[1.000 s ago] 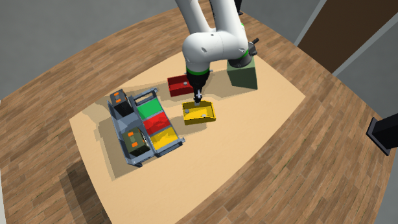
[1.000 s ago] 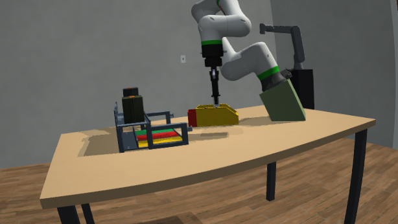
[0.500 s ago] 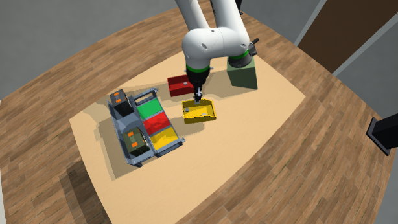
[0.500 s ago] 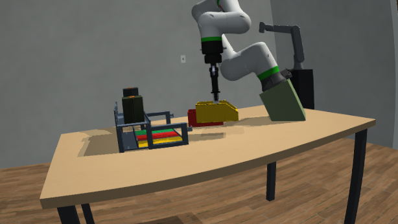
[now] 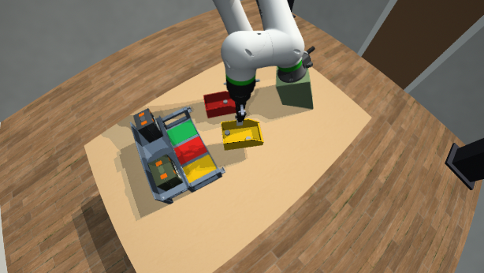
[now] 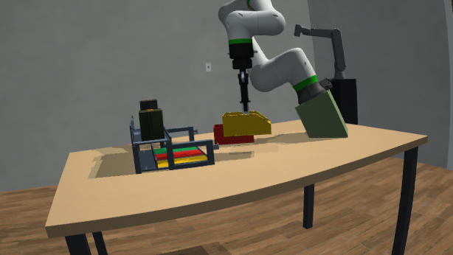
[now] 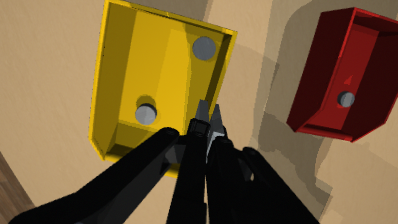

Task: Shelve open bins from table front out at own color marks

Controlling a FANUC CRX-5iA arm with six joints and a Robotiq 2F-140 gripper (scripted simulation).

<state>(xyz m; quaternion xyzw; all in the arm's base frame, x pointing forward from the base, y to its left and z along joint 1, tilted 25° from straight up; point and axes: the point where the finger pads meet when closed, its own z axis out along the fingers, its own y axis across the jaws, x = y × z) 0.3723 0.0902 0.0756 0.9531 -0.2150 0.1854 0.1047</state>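
The yellow bin lies 2 cm ahead of my hand, 4 cm to the left of it and 4 cm below it. The rest, counted from my hand: red bin (3 cm behind, 19 cm to the right, 11 cm below).
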